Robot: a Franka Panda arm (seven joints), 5 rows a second.
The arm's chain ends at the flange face. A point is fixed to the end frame.
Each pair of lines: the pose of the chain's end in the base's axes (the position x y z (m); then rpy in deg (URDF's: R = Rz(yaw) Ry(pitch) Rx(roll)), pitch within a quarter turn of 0, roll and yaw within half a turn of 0), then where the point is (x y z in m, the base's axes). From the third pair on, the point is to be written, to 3 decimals.
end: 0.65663 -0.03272 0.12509 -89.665 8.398 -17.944
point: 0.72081 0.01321 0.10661
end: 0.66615 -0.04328 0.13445 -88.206 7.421 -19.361
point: 0.73202 0.00113 0.11838
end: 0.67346 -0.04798 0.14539 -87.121 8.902 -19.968
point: 0.740 -0.004 0.129
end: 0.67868 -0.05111 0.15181 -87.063 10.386 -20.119
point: 0.745 -0.007 0.135
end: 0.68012 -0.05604 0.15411 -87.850 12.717 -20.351
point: 0.745 -0.012 0.134
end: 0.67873 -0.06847 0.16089 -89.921 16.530 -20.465
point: 0.742 -0.024 0.136
